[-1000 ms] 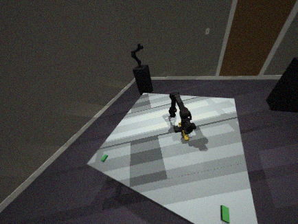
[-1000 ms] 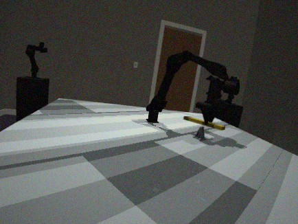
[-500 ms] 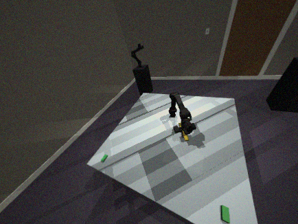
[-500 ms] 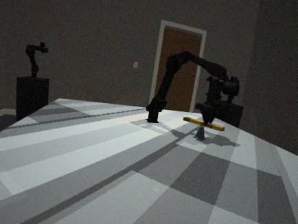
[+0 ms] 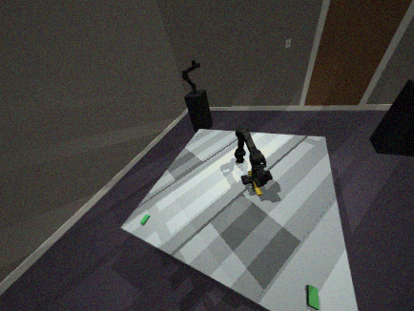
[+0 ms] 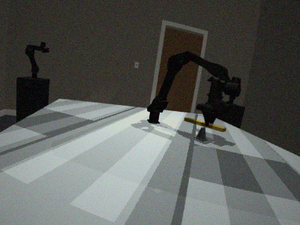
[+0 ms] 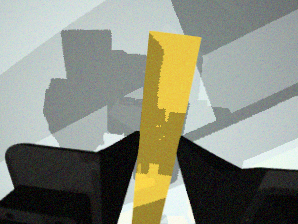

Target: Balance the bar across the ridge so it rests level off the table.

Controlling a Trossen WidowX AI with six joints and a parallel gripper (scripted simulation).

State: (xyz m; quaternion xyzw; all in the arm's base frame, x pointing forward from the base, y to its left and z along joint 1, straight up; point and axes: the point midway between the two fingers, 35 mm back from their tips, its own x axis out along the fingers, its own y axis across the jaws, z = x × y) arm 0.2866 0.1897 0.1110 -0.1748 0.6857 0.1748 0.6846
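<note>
The yellow bar is 20 mm behind my gripper tip and 10 mm to the right of it.
</note>
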